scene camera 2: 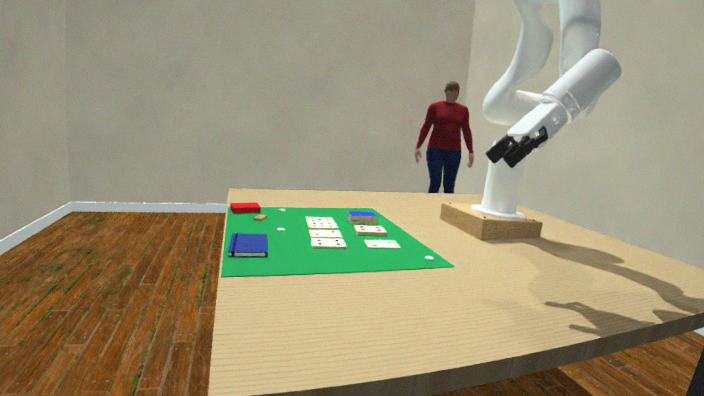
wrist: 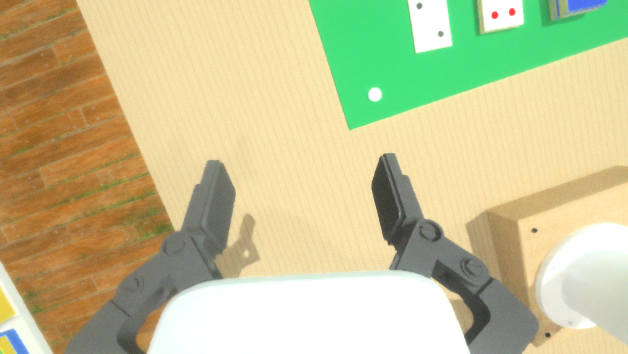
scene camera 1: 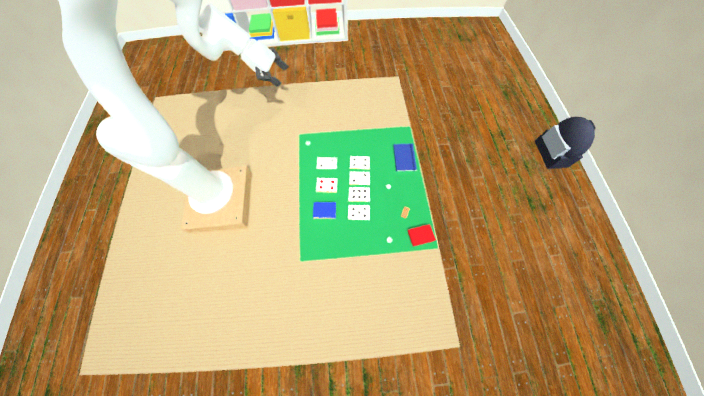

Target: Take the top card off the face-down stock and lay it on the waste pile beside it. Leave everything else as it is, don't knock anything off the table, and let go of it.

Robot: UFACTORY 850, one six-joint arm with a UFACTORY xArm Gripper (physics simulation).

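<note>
The face-down stock (scene camera 1: 324, 210) (scene camera 2: 363, 215) (wrist: 586, 5) is a squared stack with a blue top on the green mat (scene camera 1: 340, 245) (scene camera 2: 290, 265) (wrist: 350, 107). The waste pile (scene camera 1: 326, 185) (scene camera 2: 370, 230) (wrist: 503, 19) lies beside it, a lower stack with a red-pipped card face up. A gap of mat separates the two. No card lies crosswise on either. My gripper (scene camera 1: 281, 75) (scene camera 2: 502, 159) (wrist: 303, 172) is open and empty. It hangs high above the table's far edge in scene camera 1, well away from both piles. The stock is partly cut off in the wrist view.
A flat black-pipped card (scene camera 1: 326, 163) (scene camera 2: 382, 244) (wrist: 431, 27) lies past the waste pile. Several face-up cards form a column alongside. A blue notebook (scene camera 1: 404, 157) (scene camera 2: 249, 245), a red box (scene camera 1: 421, 235) (scene camera 2: 245, 207), an orange block (scene camera 1: 405, 212) (scene camera 2: 260, 217) and white discs are on the mat.
</note>
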